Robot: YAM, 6 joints.
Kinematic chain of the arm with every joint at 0, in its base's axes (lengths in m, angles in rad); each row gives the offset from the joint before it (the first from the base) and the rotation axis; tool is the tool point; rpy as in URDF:
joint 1: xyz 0 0 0.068 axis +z
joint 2: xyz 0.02 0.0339 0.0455 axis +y
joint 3: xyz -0.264 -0.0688 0 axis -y
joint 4: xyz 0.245 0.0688 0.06 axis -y
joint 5: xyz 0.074 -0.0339 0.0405 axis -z
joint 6: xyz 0.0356 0 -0.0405 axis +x
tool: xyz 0 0 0 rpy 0 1.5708 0
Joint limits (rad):
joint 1: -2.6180..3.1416
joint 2: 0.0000..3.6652
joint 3: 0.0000..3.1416
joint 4: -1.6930..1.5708
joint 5: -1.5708..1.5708
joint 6: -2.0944..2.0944
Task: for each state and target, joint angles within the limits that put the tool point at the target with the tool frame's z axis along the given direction. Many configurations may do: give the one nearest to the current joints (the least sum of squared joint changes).
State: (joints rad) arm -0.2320 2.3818 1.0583 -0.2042 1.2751 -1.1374
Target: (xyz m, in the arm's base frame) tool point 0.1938 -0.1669 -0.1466 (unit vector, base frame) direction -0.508 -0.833 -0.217
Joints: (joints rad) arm -0.5747 2.8675 0.9348 0.4831 1.3503 -1.1374
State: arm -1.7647 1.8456 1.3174 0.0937 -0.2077 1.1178
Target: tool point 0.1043 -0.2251 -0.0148 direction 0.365 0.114 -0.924
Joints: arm -1.1916 2.1643 0.6623 -0.0372 -0.3912 1.1178
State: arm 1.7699 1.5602 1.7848 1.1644 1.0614 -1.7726
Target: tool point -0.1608 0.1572 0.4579 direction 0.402 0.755 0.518
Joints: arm 2.5018 1.2956 1.0557 1.5680 1.0079 -1.7726
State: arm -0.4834 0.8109 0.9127 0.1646 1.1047 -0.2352
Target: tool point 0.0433 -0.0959 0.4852 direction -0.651 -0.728 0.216
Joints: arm -0.8112 0.8206 0.9943 1.0442 1.3386 -0.2352
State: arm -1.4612 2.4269 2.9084 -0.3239 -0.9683 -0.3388
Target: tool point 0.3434 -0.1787 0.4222 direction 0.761 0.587 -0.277
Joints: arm -0.5629 1.8441 2.0636 -0.9173 -1.1252 -0.3388
